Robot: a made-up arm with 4 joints. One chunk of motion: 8 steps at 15 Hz.
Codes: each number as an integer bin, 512 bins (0 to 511) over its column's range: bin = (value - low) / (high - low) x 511, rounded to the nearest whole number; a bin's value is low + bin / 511 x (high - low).
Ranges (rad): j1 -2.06..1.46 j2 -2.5..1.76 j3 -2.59..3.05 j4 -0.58..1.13
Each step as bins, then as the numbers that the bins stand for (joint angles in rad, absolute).
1 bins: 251 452 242 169
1 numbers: -0.3310 1.2681 0.0810 -0.0145
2 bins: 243 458 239 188
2 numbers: -0.3861 1.3182 0.0479 0.0491
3 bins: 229 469 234 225
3 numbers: -0.4825 1.4099 -0.0073 0.1729
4 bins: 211 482 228 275
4 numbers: -0.6065 1.5182 -0.0735 0.3403
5 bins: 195 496 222 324
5 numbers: -0.7168 1.6350 -0.1397 0.5042
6 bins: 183 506 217 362
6 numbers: -0.7994 1.7183 -0.1949 0.6314
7 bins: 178 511 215 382
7 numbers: -0.8339 1.7600 -0.2170 0.6983
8 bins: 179 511 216 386
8 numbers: -0.8270 1.7600 -0.2060 0.7117
